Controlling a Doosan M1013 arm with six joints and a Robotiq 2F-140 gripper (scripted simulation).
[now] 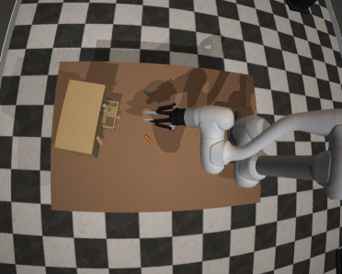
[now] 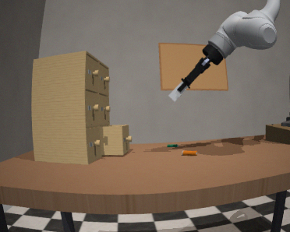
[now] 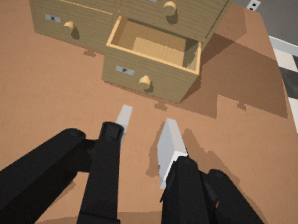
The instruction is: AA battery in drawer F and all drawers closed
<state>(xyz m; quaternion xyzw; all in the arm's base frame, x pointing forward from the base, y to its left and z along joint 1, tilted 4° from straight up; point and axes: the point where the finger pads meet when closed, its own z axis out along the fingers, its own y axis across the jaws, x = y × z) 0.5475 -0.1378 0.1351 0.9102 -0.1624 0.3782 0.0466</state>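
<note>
The orange AA battery lies 19 cm below my hand and 9 cm to the left of it. The rest, counted from my hand: green battery 19 cm below, 18 cm to the right, 4 cm behind.
</note>
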